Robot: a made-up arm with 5 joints. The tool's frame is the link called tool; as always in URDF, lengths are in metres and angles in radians. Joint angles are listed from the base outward.
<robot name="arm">
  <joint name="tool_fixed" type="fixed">
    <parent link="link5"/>
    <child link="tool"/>
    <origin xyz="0 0 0" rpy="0 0 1.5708"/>
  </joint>
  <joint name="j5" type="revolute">
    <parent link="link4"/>
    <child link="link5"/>
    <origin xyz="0.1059 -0.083 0" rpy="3.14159 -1.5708 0"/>
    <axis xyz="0 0 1"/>
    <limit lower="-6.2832" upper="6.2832"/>
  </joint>
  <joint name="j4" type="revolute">
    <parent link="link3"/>
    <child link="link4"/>
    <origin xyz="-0.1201 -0.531 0" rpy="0 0 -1.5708"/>
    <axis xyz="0 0 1"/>
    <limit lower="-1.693" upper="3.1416"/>
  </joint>
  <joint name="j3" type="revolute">
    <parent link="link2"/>
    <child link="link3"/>
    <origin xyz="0.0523 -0.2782 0" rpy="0 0 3.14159"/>
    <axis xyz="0 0 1"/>
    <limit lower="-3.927" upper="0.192"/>
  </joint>
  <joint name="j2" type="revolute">
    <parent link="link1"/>
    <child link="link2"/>
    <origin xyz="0 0 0" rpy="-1.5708 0 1.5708"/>
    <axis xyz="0 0 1"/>
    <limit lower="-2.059" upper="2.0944"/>
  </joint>
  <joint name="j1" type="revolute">
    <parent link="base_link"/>
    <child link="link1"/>
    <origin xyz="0 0 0.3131" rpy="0 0 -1.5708"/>
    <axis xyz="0 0 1"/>
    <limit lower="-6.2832" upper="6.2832"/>
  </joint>
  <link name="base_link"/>
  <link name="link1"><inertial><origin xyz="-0.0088 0.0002 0.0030"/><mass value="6.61"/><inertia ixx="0.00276" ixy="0" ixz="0" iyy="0.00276" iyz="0" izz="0.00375"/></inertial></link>
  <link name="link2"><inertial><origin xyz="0.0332 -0.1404 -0.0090"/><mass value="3.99"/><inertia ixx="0.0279" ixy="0.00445" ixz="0" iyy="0.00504" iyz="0" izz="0.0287"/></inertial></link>
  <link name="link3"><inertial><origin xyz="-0.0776 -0.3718 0.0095"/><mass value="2.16"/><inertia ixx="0.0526" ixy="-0.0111" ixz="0" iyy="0.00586" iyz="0" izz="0.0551"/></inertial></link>
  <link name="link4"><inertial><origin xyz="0.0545 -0.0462 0.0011"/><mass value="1.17"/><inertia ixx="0.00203" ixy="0.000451" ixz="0" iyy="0.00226" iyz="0" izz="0.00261"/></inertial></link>
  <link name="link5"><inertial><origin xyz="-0.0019 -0.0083 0.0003"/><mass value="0.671"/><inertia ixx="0.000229" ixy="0" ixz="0" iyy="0.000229" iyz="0" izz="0.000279"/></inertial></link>
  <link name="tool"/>
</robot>
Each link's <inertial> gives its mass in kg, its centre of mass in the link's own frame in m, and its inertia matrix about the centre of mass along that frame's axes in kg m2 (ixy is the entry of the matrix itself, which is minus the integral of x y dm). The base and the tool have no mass. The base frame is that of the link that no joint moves.
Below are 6 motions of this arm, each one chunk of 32 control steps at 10 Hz.
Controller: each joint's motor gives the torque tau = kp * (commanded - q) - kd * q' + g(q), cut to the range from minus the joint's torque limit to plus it. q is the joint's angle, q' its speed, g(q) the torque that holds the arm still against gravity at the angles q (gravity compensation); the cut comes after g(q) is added. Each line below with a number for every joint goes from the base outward.
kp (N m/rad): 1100 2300 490 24 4.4
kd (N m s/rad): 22 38 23 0.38 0.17
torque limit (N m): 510 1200 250 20 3.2
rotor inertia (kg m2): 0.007 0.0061 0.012 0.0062 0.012
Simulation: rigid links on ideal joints. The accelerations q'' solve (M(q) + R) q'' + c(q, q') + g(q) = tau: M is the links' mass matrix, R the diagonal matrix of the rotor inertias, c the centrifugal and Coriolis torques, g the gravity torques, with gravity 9.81 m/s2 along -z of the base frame. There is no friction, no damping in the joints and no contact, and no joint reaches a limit. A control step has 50 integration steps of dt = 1/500 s. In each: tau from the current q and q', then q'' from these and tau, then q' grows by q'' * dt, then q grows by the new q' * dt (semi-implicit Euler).
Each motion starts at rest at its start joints. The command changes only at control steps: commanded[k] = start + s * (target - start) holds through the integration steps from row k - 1 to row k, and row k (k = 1, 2, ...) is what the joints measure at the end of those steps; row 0 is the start. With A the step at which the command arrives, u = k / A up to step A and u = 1 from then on. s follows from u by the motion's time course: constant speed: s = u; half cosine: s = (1 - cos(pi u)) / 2; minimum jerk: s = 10 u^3 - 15 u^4 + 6 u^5; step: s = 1 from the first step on.
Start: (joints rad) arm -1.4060 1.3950 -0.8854 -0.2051 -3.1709
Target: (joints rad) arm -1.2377 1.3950 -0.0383 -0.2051 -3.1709
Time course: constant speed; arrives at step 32
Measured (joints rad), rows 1 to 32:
1: -1.4007 1.3951 -0.8636 -0.2133 -3.1703
2: -1.3954 1.3964 -0.8324 -0.1950 -3.1710
3: -1.3902 1.3961 -0.8052 -0.1998 -3.1716
4: -1.3849 1.3957 -0.7804 -0.2036 -3.1710
5: -1.3797 1.3959 -0.7537 -0.2012 -3.1708
6: -1.3744 1.3959 -0.7268 -0.2006 -3.1711
7: -1.3692 1.3959 -0.7005 -0.2013 -3.1711
8: -1.3639 1.3958 -0.6741 -0.2012 -3.1710
9: -1.3586 1.3958 -0.6475 -0.2009 -3.1710
10: -1.3534 1.3958 -0.6211 -0.2010 -3.1710
11: -1.3481 1.3958 -0.5946 -0.2010 -3.1710
12: -1.3429 1.3958 -0.5681 -0.2009 -3.1710
13: -1.3376 1.3958 -0.5416 -0.2008 -3.1709
14: -1.3323 1.3958 -0.5151 -0.2008 -3.1709
15: -1.3271 1.3958 -0.4887 -0.2007 -3.1709
16: -1.3218 1.3958 -0.4622 -0.2007 -3.1709
17: -1.3166 1.3957 -0.4357 -0.2006 -3.1709
18: -1.3113 1.3957 -0.4092 -0.2006 -3.1709
19: -1.3060 1.3957 -0.3827 -0.2005 -3.1709
20: -1.3008 1.3957 -0.3563 -0.2005 -3.1709
21: -1.2955 1.3957 -0.3298 -0.2004 -3.1709
22: -1.2903 1.3957 -0.3033 -0.2004 -3.1708
23: -1.2850 1.3957 -0.2768 -0.2003 -3.1708
24: -1.2797 1.3957 -0.2503 -0.2003 -3.1708
25: -1.2745 1.3957 -0.2239 -0.2003 -3.1708
26: -1.2692 1.3957 -0.1974 -0.2002 -3.1708
27: -1.2640 1.3956 -0.1709 -0.2002 -3.1708
28: -1.2587 1.3956 -0.1444 -0.2002 -3.1708
29: -1.2534 1.3956 -0.1180 -0.2001 -3.1708
30: -1.2482 1.3956 -0.0915 -0.2001 -3.1708
31: -1.2429 1.3956 -0.0650 -0.2001 -3.1708
32: -1.2376 1.3956 -0.0385 -0.2000 -3.1707

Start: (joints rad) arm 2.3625 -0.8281 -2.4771 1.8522 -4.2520
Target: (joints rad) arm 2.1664 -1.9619 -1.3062 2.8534 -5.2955
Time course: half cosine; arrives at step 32
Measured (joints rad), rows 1 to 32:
1: 2.3620 -0.8312 -2.4750 1.8565 -4.2542
2: 2.3605 -0.8400 -2.4683 1.8662 -4.2620
3: 2.3581 -0.8541 -2.4562 1.8802 -4.2754
4: 2.3548 -0.8733 -2.4383 1.8996 -4.2933
5: 2.3506 -0.8976 -2.4153 1.9231 -4.3157
6: 2.3456 -0.9267 -2.3872 1.9511 -4.3426
7: 2.3397 -0.9603 -2.3544 1.9832 -4.3737
8: 2.3331 -0.9980 -2.3170 2.0191 -4.4086
9: 2.3258 -1.0396 -2.2756 2.0584 -4.4470
10: 2.3179 -1.0846 -2.2304 2.1008 -4.4885
11: 2.3095 -1.1325 -2.1819 2.1458 -4.5328
12: 2.3006 -1.1830 -2.1306 2.1930 -4.5794
13: 2.2914 -1.2355 -2.0770 2.2418 -4.6279
14: 2.2820 -1.2894 -2.0216 2.2918 -4.6778
15: 2.2723 -1.3444 -1.9648 2.3423 -4.7286
16: 2.2626 -1.3999 -1.9074 2.3930 -4.7798
17: 2.2530 -1.4553 -1.8498 2.4432 -4.8309
18: 2.2434 -1.5101 -1.7925 2.4923 -4.8815
19: 2.2341 -1.5638 -1.7362 2.5400 -4.9311
20: 2.2251 -1.6158 -1.6815 2.5856 -4.9791
21: 2.2165 -1.6658 -1.6287 2.6288 -5.0252
22: 2.2083 -1.7132 -1.5785 2.6692 -5.0689
23: 2.2007 -1.7575 -1.5314 2.7063 -5.1097
24: 2.1937 -1.7983 -1.4878 2.7398 -5.1473
25: 2.1874 -1.8353 -1.4481 2.7695 -5.1813
26: 2.1818 -1.8681 -1.4127 2.7952 -5.2114
27: 2.1770 -1.8964 -1.3820 2.8165 -5.2372
28: 2.1731 -1.9199 -1.3562 2.8334 -5.2587
29: 2.1700 -1.9383 -1.3356 2.8456 -5.2754
30: 2.1679 -1.9516 -1.3204 2.8532 -5.2874
31: 2.1666 -1.9595 -1.3107 2.8560 -5.2944
32: 2.1663 -1.9619 -1.3067 2.8539 -5.2964

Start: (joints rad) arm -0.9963 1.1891 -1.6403 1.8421 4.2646
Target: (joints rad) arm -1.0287 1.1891 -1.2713 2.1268 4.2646
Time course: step
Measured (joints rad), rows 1 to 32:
1: -1.0416 1.2015 -1.3265 2.1594 4.2609
2: -1.0265 1.2007 -1.2168 2.1116 4.2504
3: -1.0289 1.1836 -1.2803 2.1319 4.2614
4: -1.0287 1.1891 -1.2771 2.1221 4.2728
5: -1.0287 1.1900 -1.2680 2.1287 4.2631
6: -1.0287 1.1888 -1.2714 2.1268 4.2625
7: -1.0287 1.1891 -1.2718 2.1263 4.2655
8: -1.0287 1.1892 -1.2711 2.1272 4.2649
9: -1.0287 1.1891 -1.2713 2.1266 4.2643
10: -1.0287 1.1891 -1.2713 2.1269 4.2646
11: -1.0287 1.1891 -1.2713 2.1267 4.2647
12: -1.0287 1.1891 -1.2713 2.1268 4.2646
13: -1.0287 1.1891 -1.2713 2.1268 4.2646
14: -1.0287 1.1891 -1.2713 2.1268 4.2646
15: -1.0287 1.1891 -1.2713 2.1268 4.2646
16: -1.0287 1.1891 -1.2713 2.1268 4.2646
17: -1.0287 1.1891 -1.2713 2.1268 4.2646
18: -1.0287 1.1891 -1.2713 2.1268 4.2646
19: -1.0287 1.1891 -1.2713 2.1268 4.2646
20: -1.0287 1.1891 -1.2713 2.1268 4.2646
21: -1.0287 1.1891 -1.2713 2.1268 4.2646
22: -1.0287 1.1891 -1.2713 2.1268 4.2646
23: -1.0287 1.1891 -1.2713 2.1268 4.2646
24: -1.0287 1.1891 -1.2713 2.1268 4.2646
25: -1.0287 1.1891 -1.2713 2.1268 4.2646
26: -1.0287 1.1891 -1.2713 2.1268 4.2646
27: -1.0287 1.1891 -1.2713 2.1268 4.2646
28: -1.0287 1.1891 -1.2713 2.1268 4.2646
29: -1.0287 1.1891 -1.2713 2.1268 4.2646
30: -1.0287 1.1891 -1.2713 2.1268 4.2646
31: -1.0287 1.1891 -1.2713 2.1268 4.2646
32: -1.0287 1.1891 -1.2713 2.1268 4.2646

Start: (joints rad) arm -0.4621 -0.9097 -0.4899 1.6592 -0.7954
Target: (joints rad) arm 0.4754 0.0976 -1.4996 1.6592 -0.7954
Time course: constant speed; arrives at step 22
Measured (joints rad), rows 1 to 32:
1: -0.4157 -0.8627 -0.5249 1.6429 -0.7953
2: -0.3726 -0.8176 -0.5736 1.6421 -0.7956
3: -0.3295 -0.7716 -0.6198 1.6399 -0.7954
4: -0.2864 -0.7255 -0.6649 1.6410 -0.7954
5: -0.2433 -0.6796 -0.7105 1.6393 -0.7955
6: -0.2001 -0.6337 -0.7563 1.6389 -0.7955
7: -0.1570 -0.5878 -0.8019 1.6383 -0.7955
8: -0.1138 -0.5418 -0.8475 1.6378 -0.7956
9: -0.0707 -0.4959 -0.8932 1.6373 -0.7956
10: -0.0276 -0.4499 -0.9389 1.6369 -0.7956
11: 0.0154 -0.4040 -0.9846 1.6366 -0.7957
12: 0.0585 -0.3580 -1.0302 1.6364 -0.7957
13: 0.1015 -0.3121 -1.0759 1.6362 -0.7957
14: 0.1444 -0.2661 -1.1216 1.6361 -0.7958
15: 0.1873 -0.2202 -1.1673 1.6361 -0.7958
16: 0.2302 -0.1743 -1.2131 1.6361 -0.7958
17: 0.2731 -0.1283 -1.2588 1.6362 -0.7958
18: 0.3159 -0.0824 -1.3045 1.6364 -0.7959
19: 0.3587 -0.0365 -1.3502 1.6366 -0.7959
20: 0.4015 0.0094 -1.3960 1.6368 -0.7959
21: 0.4442 0.0553 -1.4417 1.6371 -0.7959
22: 0.4870 0.1012 -1.4875 1.6374 -0.7959
23: 0.4718 0.0962 -1.5002 1.6684 -0.7946
24: 0.4761 0.0974 -1.5017 1.6506 -0.7956
25: 0.4755 0.0978 -1.4990 1.6639 -0.7956
26: 0.4752 0.0977 -1.4992 1.6580 -0.7952
27: 0.4756 0.0975 -1.4999 1.6592 -0.7955
28: 0.4753 0.0976 -1.4996 1.6592 -0.7954
29: 0.4754 0.0976 -1.4995 1.6593 -0.7954
30: 0.4754 0.0976 -1.4996 1.6591 -0.7954
31: 0.4754 0.0976 -1.4996 1.6592 -0.7954
32: 0.4754 0.0976 -1.4996 1.6592 -0.7954

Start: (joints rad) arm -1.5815 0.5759 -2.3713 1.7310 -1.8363
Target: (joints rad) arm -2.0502 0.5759 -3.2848 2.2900 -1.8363
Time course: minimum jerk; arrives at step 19
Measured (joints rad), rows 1 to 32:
1: -1.5823 0.5759 -2.3723 1.7323 -1.8364
2: -1.5874 0.5757 -2.3790 1.7393 -1.8367
3: -1.5990 0.5752 -2.3968 1.7525 -1.8367
4: -1.6179 0.5744 -2.4287 1.7737 -1.8367
5: -1.6443 0.5736 -2.4750 1.8037 -1.8367
6: -1.6776 0.5729 -2.5353 1.8420 -1.8366
7: -1.7168 0.5721 -2.6079 1.8876 -1.8365
8: -1.7601 0.5716 -2.6899 1.9388 -1.8363
9: -1.8057 0.5712 -2.7780 1.9936 -1.8361
10: -1.8515 0.5710 -2.8683 2.0496 -1.8358
11: -1.8955 0.5710 -2.9568 2.1040 -1.8354
12: -1.9360 0.5713 -3.0397 2.1545 -1.8352
13: -1.9713 0.5717 -3.1134 2.1986 -1.8350
14: -2.0004 0.5723 -3.1753 2.2345 -1.8349
15: -2.0227 0.5731 -3.2232 2.2613 -1.8349
16: -2.0380 0.5739 -3.2565 2.2788 -1.8351
17: -2.0467 0.5747 -3.2760 2.2877 -1.8354
18: -2.0500 0.5753 -3.2841 2.2903 -1.8358
19: -2.0503 0.5758 -3.2851 2.2899 -1.8361
20: -2.0502 0.5760 -3.2847 2.2900 -1.8364
21: -2.0502 0.5759 -3.2848 2.2900 -1.8364
22: -2.0502 0.5759 -3.2848 2.2900 -1.8363
23: -2.0502 0.5759 -3.2848 2.2900 -1.8363
24: -2.0502 0.5759 -3.2848 2.2900 -1.8363
25: -2.0502 0.5759 -3.2848 2.2900 -1.8363
26: -2.0502 0.5759 -3.2848 2.2900 -1.8363
27: -2.0502 0.5759 -3.2848 2.2900 -1.8363
28: -2.0502 0.5759 -3.2848 2.2900 -1.8363
29: -2.0502 0.5759 -3.2848 2.2900 -1.8363
30: -2.0502 0.5759 -3.2848 2.2900 -1.8363
31: -2.0502 0.5759 -3.2848 2.2900 -1.8363
32: -2.0502 0.5759 -3.2848 2.2900 -1.8363

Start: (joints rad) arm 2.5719 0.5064 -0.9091 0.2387 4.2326
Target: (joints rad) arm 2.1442 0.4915 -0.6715 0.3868 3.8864
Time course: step
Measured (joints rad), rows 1 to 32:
1: 2.0051 0.4793 -0.7812 0.2122 3.8784
2: 2.1747 0.4989 -0.6624 0.5016 3.8312
3: 2.1422 0.4947 -0.6467 0.4308 3.8944
4: 2.1440 0.4887 -0.6795 0.3424 3.9009
5: 2.1443 0.4910 -0.6778 0.3816 3.8784
6: 2.1442 0.4924 -0.6678 0.4018 3.8845
7: 2.1442 0.4915 -0.6702 0.3856 3.8896
8: 2.1442 0.4912 -0.6729 0.3823 3.8860
9: 2.1442 0.4916 -0.6716 0.3880 3.8854
10: 2.1442 0.4916 -0.6710 0.3880 3.8868
11: 2.1442 0.4915 -0.6715 0.3862 3.8866
12: 2.1442 0.4915 -0.6716 0.3865 3.8862
13: 2.1442 0.4915 -0.6715 0.3870 3.8864
14: 2.1442 0.4915 -0.6715 0.3868 3.8865
15: 2.1442 0.4915 -0.6715 0.3867 3.8864
16: 2.1442 0.4915 -0.6715 0.3868 3.8864
17: 2.1442 0.4915 -0.6715 0.3868 3.8864
18: 2.1442 0.4915 -0.6715 0.3868 3.8864
19: 2.1442 0.4915 -0.6715 0.3868 3.8864
20: 2.1442 0.4915 -0.6715 0.3868 3.8864
21: 2.1442 0.4915 -0.6715 0.3868 3.8864
22: 2.1442 0.4915 -0.6715 0.3868 3.8864
23: 2.1442 0.4915 -0.6715 0.3868 3.8864
24: 2.1442 0.4915 -0.6715 0.3868 3.8864
25: 2.1442 0.4915 -0.6715 0.3868 3.8864
26: 2.1442 0.4915 -0.6715 0.3868 3.8864
27: 2.1442 0.4915 -0.6715 0.3868 3.8864
28: 2.1442 0.4915 -0.6715 0.3868 3.8864
29: 2.1442 0.4915 -0.6715 0.3868 3.8864
30: 2.1442 0.4915 -0.6715 0.3868 3.8864
31: 2.1442 0.4915 -0.6715 0.3868 3.8864
32: 2.1442 0.4915 -0.6715 0.3868 3.8864

